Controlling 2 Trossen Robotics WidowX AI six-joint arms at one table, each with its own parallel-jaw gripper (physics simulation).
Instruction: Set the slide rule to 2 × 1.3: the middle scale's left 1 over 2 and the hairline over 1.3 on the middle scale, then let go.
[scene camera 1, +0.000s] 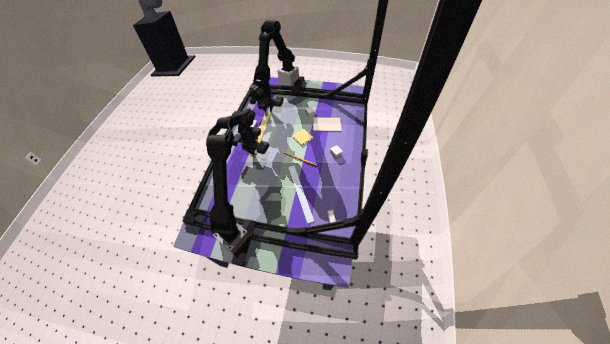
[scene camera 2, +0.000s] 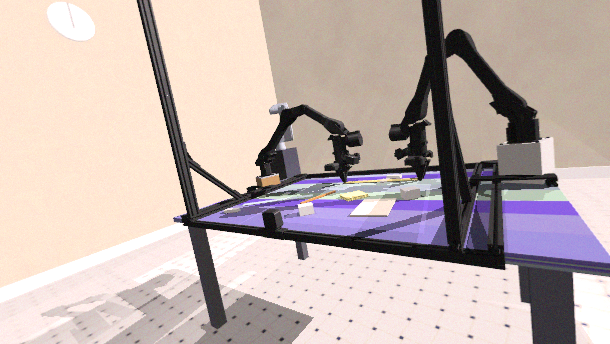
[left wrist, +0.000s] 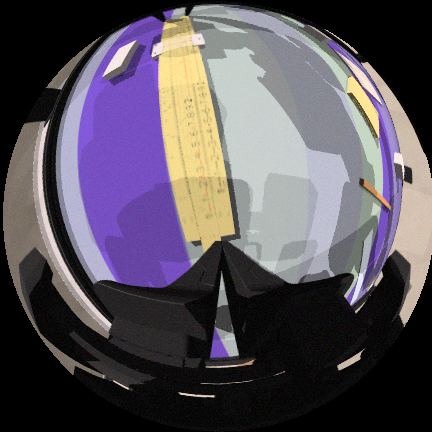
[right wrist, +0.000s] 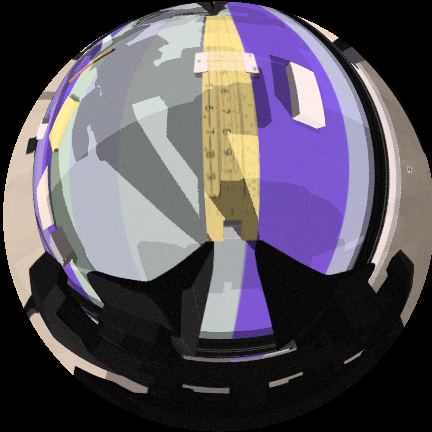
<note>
The table carries a cream card (right wrist: 46, 214). I also see my left gripper (left wrist: 220, 246), my right gripper (scene camera 2: 421, 179) and a yellow slide rule (right wrist: 247, 230).
The yellow slide rule is seen too in the left wrist view (left wrist: 209, 134). My right gripper is seen too in the right wrist view (right wrist: 234, 245).
</note>
